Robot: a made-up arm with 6 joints. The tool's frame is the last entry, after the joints.
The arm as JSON. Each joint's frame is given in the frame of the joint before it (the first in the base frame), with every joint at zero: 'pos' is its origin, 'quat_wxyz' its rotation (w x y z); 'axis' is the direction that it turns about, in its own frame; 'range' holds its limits. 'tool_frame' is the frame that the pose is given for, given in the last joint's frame.
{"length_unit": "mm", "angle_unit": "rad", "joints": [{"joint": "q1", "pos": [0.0, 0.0, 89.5], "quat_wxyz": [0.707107, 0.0, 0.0, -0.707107], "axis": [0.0, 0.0, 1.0], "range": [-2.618, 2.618]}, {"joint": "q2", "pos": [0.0, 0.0, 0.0], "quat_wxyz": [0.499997, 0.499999, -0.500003, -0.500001], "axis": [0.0, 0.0, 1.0], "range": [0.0, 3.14]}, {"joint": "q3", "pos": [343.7, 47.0, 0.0], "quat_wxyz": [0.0, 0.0, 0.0, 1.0], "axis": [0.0, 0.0, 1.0], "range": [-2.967, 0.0]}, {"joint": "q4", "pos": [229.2, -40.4, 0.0], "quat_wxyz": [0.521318, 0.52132, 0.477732, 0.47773], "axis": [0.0, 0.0, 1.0], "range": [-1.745, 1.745]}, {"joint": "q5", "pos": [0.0, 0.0, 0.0], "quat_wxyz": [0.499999, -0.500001, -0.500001, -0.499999], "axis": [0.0, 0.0, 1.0], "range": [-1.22, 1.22]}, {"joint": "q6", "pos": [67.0, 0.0, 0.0], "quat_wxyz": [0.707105, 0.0, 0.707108, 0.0], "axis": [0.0, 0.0, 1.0], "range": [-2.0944, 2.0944]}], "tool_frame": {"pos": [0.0, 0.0, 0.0], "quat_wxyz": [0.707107, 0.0, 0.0, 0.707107]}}
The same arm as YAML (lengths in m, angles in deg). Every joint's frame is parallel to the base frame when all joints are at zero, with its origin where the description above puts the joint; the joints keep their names.
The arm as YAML. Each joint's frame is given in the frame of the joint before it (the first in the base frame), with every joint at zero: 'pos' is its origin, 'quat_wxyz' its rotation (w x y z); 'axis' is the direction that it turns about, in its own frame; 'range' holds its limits. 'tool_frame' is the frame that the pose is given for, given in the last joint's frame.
length_unit: m
angle_unit: deg
joints:
  - joint: q1
    pos: [0.0, 0.0, 0.0895]
    quat_wxyz: [1.0, 0.0, 0.0, 0.0]
    axis: [0.0, 0.0, 1.0]
    range: [-150.0, 150.0]
  - joint: q2
    pos: [0.0, 0.0, 0.0]
    quat_wxyz: [1.0, 0.0, 0.0, 0.0]
    axis: [0.0, 1.0, 0.0]
    range: [0.0, 179.91]
  - joint: q3
    pos: [-0.3437, 0.0, 0.047]
    quat_wxyz: [1.0, 0.0, 0.0, 0.0]
    axis: [0.0, 1.0, 0.0]
    range: [-170.0, 0.0]
  - joint: q4
    pos: [0.2292, 0.0, 0.0404]
    quat_wxyz: [1.0, 0.0, 0.0, 0.0]
    axis: [0.9962, 0.0, 0.0871]
    range: [-99.98, 99.98]
  - joint: q5
    pos: [0.0, 0.0, 0.0]
    quat_wxyz: [1.0, 0.0, 0.0, 0.0]
    axis: [0.0, 1.0, 0.0]
    range: [-69.9, 69.9]
  - joint: q6
    pos: [0.0667, 0.0, 0.0058]
    quat_wxyz: [1.0, 0.0, 0.0, 0.0]
    axis: [0.9962, 0.0, 0.0871]
    range: [-120.0, 120.0]
tool_frame:
  pos: [0.0, 0.0, 0.0]
  quat_wxyz: [0.737256, 0.000003, 0.675613, -0.000006]

